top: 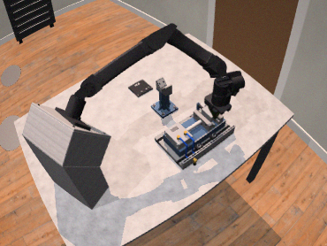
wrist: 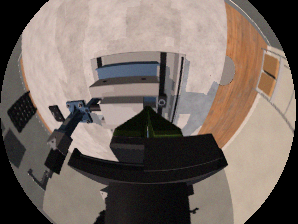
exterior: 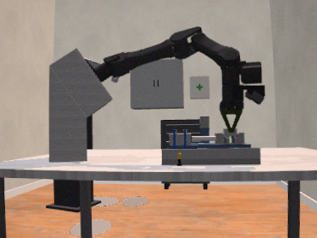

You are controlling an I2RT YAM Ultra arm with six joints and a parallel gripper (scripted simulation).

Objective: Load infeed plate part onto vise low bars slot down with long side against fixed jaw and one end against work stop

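Right now my hand is 3 cm to the right of the grey part, 2 cm above it and 1 cm past it. Also, from my hand: fixed jaw: 4 cm to the left, 3 cm below, 2 cm ahead; then moving jaw: 5 cm behind, 3 cm to the left, 3 cm below; then air cylinder rod: 10 cm behind, 3 cm below, 1 cm to the left.
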